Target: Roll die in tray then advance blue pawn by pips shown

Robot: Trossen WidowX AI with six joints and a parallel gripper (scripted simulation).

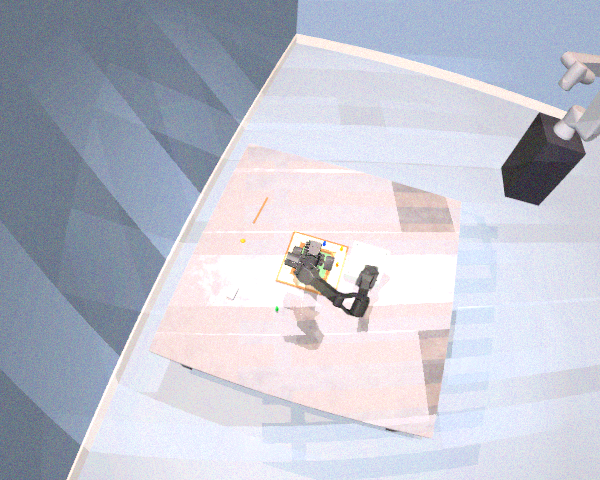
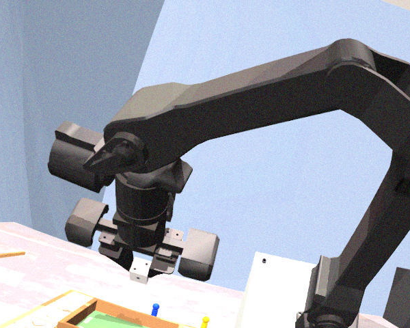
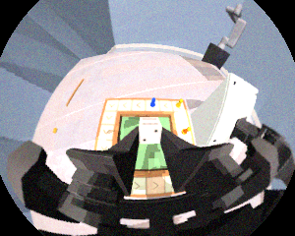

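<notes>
Now: the white die right at my gripper tip. Also, from my gripper tip: orange pawn 11 cm behind, 1 cm to the right, 9 cm below; blue pawn 3 cm behind, 11 cm to the right, 9 cm below; green tray 11 cm below.
</notes>
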